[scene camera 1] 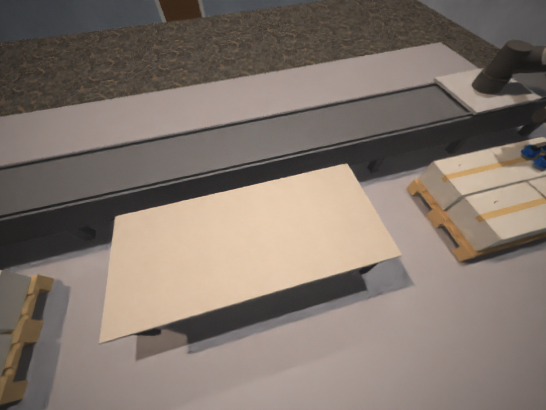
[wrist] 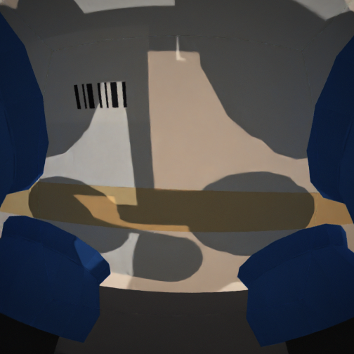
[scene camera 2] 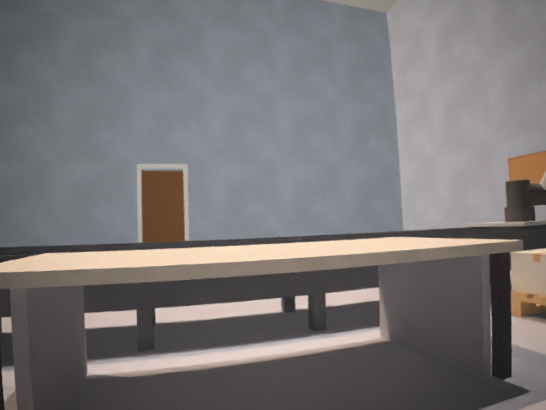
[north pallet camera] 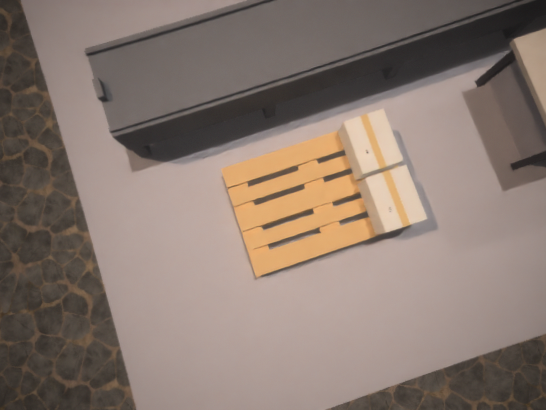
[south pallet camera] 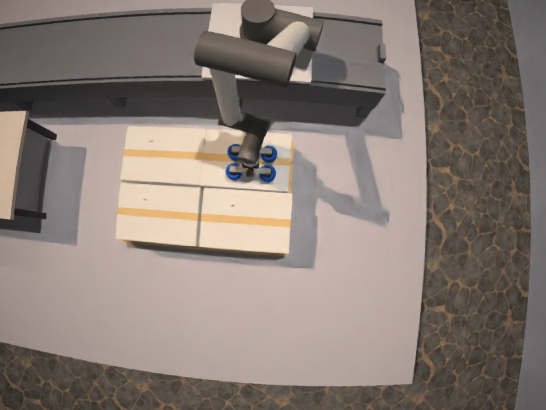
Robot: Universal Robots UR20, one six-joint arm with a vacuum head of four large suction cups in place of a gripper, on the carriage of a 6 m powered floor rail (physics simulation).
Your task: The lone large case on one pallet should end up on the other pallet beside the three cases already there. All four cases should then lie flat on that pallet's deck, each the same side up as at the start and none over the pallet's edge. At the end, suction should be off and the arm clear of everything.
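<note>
Four white taped cases lie flat, two by two, on the south pallet. In the south pallet camera view they are the back left case, the front left case, the front right case and the back right case. All show tape on top; none visibly hangs over the pallet's edge. The suction gripper is open, a little above the back right case. In the wrist view its blue cups stand apart from the top, with their shadows on it. The arm partly hides that case.
The north pallet bears two smaller white cases at one end. A cream-topped table stands between the pallets. The floor rail runs behind, with the arm's carriage on it.
</note>
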